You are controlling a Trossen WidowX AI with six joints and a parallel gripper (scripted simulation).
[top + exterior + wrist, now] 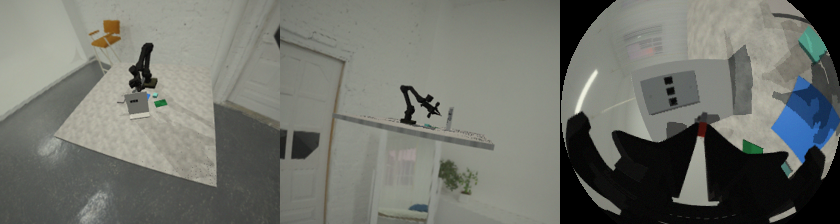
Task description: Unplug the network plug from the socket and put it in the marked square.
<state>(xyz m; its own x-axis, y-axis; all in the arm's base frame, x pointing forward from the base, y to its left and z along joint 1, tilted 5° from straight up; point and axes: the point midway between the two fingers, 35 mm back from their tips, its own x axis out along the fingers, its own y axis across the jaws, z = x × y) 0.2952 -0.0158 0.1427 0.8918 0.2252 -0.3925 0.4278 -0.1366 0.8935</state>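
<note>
My gripper tip is 110 mm past the marked square, 10 mm to the left of it and 140 mm above it. Round my gripper tip: grey upright panel: 110 mm ahead, 10 mm to the right, 40 mm below; then grey slab: 70 mm behind, 220 mm to the right, 140 mm below; then teal block: 130 mm behind, 120 mm to the left, 130 mm below.
</note>
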